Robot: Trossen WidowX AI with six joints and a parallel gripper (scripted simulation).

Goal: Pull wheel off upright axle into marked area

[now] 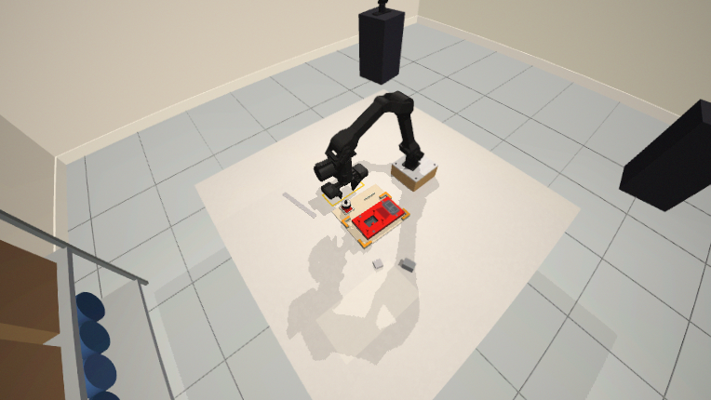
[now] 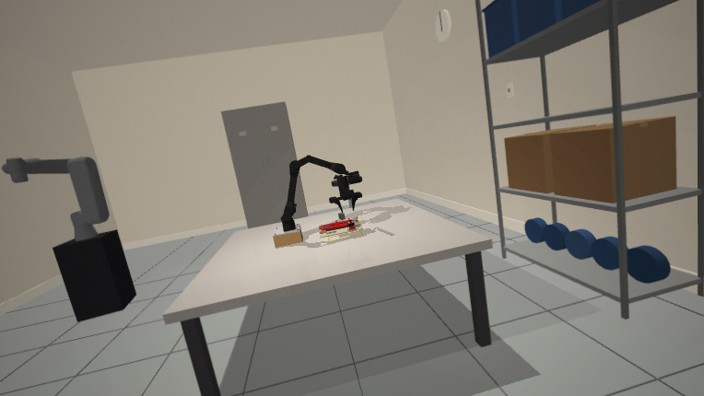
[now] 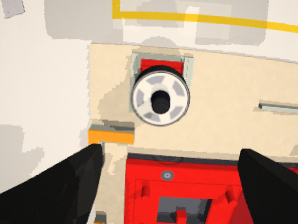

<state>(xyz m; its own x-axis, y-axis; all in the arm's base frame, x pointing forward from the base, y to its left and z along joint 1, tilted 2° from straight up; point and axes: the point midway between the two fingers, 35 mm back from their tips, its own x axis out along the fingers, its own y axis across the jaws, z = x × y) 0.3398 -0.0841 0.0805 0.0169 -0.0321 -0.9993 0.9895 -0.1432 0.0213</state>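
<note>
Now: the wheel 70 mm below my gripper tip. Round my gripper tip: upright axle 80 mm below; then grey strip 130 mm ahead, 190 mm to the right, 110 mm below.
</note>
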